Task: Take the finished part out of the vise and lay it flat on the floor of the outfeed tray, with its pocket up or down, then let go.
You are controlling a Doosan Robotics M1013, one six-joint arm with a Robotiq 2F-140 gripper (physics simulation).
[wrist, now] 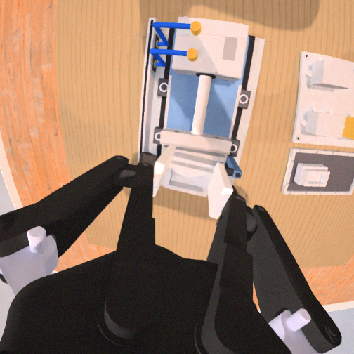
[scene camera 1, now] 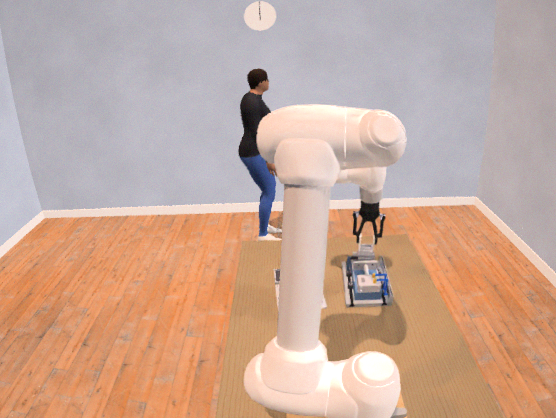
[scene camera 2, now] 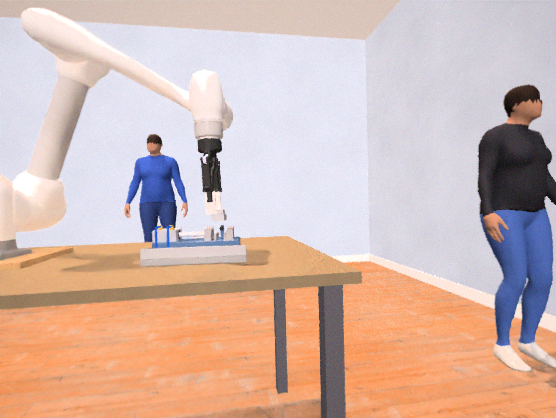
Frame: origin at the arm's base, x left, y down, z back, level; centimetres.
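Where they show: gripper, fingertip midpoint: [scene camera 1: 365, 250] [scene camera 2: 214, 213].
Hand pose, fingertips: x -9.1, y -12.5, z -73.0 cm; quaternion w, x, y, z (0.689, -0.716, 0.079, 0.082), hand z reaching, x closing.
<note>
Things, the pixels of their top centre, and the offset from my fingertips. "pt": a spot on its surface instead. Level surfaces: height alone.
- finished part, middle of its top: [scene camera 2: 218, 209] [scene camera 1: 366, 245] dx -0.2, dy -1.3, dz -1.4 cm
- vise, middle of its top: [scene camera 2: 198, 227] [scene camera 1: 367, 265] dx -0.5, dy +4.2, dz +5.2 cm
- outfeed tray, surface spot: [scene camera 1: 278, 275] pt dx +37.0, dy +13.5, dz -1.6 cm
- table, its level: dy +14.1 cm
My gripper [scene camera 1: 366, 241] [scene camera 2: 214, 202] [wrist: 191, 165] is shut on the finished part [scene camera 1: 366, 250] [scene camera 2: 219, 215] [wrist: 192, 163], a light grey block between its pale fingertips. In the second scene view the part hangs above the vise, with a gap below it. The vise [scene camera 1: 368, 283] [scene camera 2: 195, 243] [wrist: 210, 55] has a blue base and light grey jaws and stands on a light base plate. The outfeed tray [scene camera 1: 278, 275] [wrist: 340, 177], with a dark floor and light rim, lies right of the vise in the wrist view. A white block with a pocket [wrist: 312, 176] lies in it. The arm partly hides the tray in the first scene view.
A white plate [wrist: 320, 100] with two light blocks and an orange patch lies beside the tray. Blue tubes [wrist: 172, 52] with yellow ends rise at the vise's side. One person in black [scene camera 1: 256, 125] [scene camera 2: 515, 165] and one in blue [scene camera 2: 159, 180] stand beyond the table [scene camera 2: 300, 272].
</note>
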